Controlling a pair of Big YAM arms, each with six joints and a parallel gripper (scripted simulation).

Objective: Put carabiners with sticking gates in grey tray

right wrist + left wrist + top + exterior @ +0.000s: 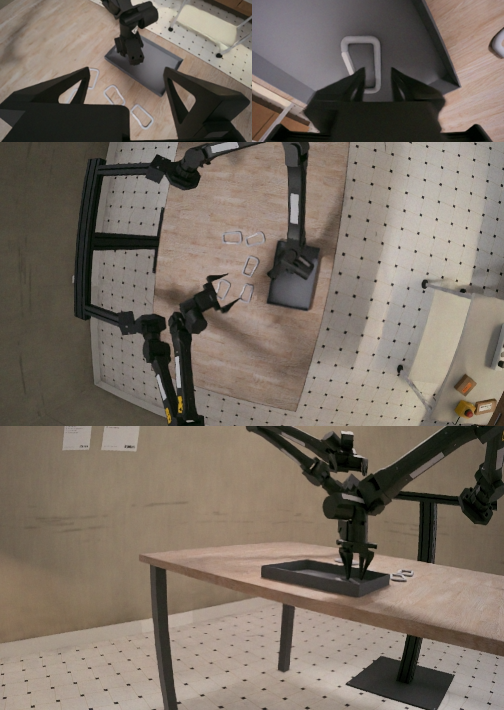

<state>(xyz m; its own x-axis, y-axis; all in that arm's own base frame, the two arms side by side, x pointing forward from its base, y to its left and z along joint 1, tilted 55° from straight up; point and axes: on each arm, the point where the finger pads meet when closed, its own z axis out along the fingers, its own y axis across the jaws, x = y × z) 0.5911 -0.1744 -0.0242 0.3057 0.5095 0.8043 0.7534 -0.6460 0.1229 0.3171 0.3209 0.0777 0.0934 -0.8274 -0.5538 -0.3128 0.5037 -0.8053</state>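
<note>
Now: the grey tray 3 cm ahead of my left hand, 7 cm to the right of it and 1 cm below it.
</note>
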